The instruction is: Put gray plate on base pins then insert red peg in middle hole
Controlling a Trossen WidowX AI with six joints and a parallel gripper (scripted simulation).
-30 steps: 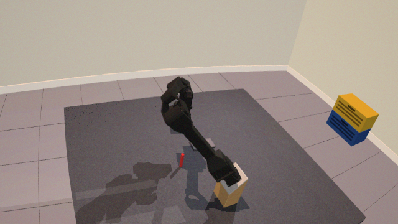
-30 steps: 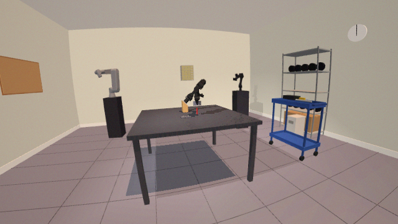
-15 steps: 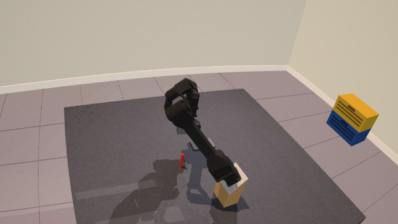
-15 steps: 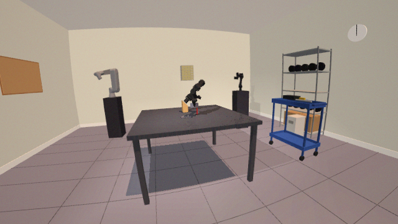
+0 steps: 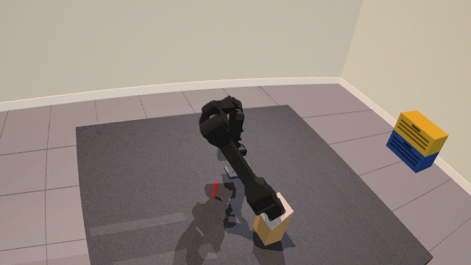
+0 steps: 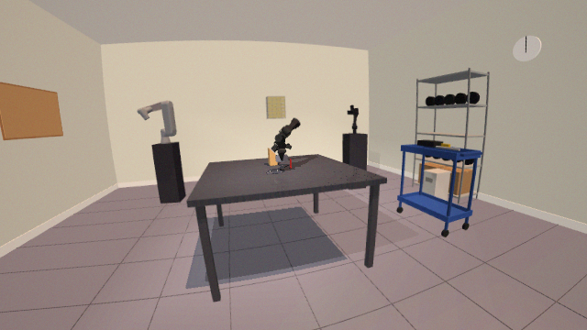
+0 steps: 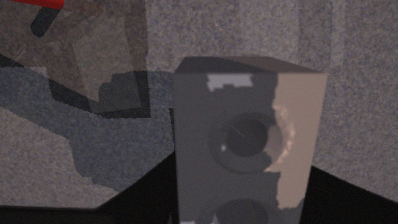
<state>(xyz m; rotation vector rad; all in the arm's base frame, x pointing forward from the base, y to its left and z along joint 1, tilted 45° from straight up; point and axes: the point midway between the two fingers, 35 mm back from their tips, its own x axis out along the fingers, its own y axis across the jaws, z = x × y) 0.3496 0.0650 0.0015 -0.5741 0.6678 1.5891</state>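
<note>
Right now my gripper tip is 70 mm to the left of the base and 90 mm above it. Also, from my gripper tip: gray plate 30 mm above; red peg 130 mm behind, 90 mm to the left, 60 mm below.
</note>
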